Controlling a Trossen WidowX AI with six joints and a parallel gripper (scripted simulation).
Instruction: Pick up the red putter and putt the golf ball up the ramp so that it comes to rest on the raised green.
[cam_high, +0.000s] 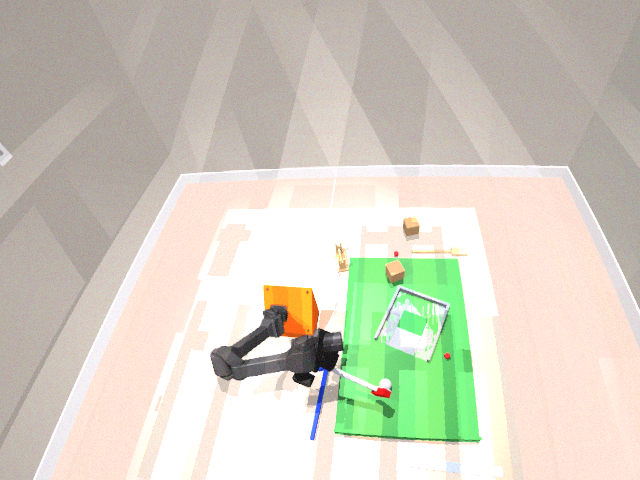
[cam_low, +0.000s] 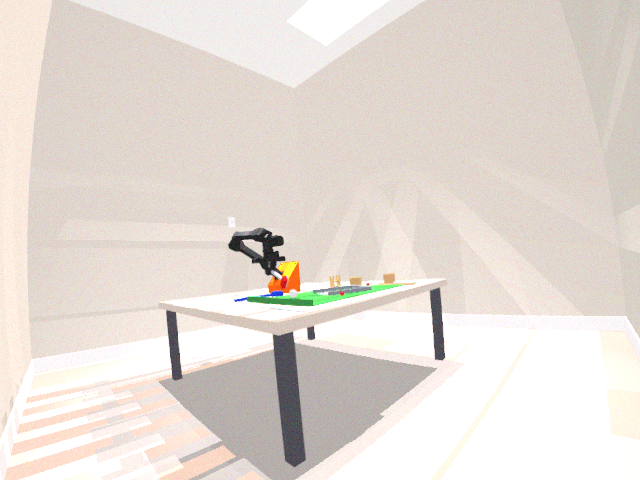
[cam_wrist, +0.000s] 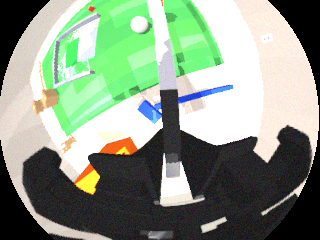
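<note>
Right now my gripper tip is 11 cm above the blue putter and 8 cm to the left of it. Also, from my gripper tip: white golf ball (23 cm ahead, 10 cm below, 2 cm to the right); then red putter (11 cm ahead, 3 cm to the right).
</note>
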